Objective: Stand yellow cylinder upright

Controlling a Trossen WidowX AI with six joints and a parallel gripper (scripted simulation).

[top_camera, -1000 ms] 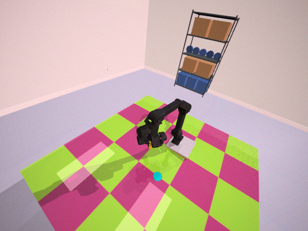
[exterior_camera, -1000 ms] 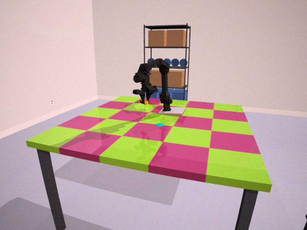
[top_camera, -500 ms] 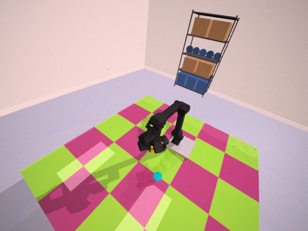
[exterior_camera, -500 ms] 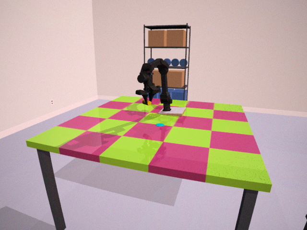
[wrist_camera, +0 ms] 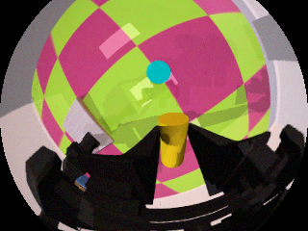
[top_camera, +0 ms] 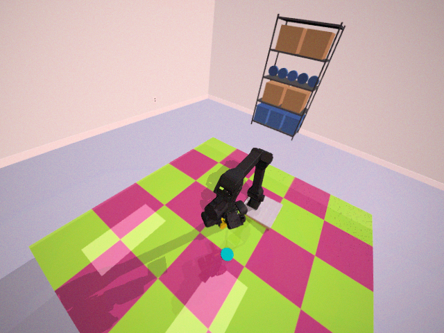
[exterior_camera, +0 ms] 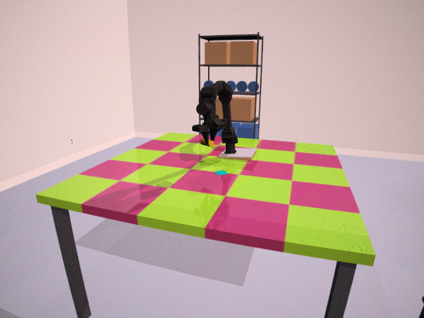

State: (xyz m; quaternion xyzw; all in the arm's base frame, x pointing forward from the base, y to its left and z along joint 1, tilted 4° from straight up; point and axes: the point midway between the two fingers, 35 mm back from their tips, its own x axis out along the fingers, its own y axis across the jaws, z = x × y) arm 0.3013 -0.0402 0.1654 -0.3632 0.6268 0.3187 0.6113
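Right now the cyan circle is 14 cm below my gripper tip, 7 cm to the left of it and 3 cm ahead of it. From my gripper tip the other things lie so: yellow tall cylinder (2 cm to the right, 1 cm behind).
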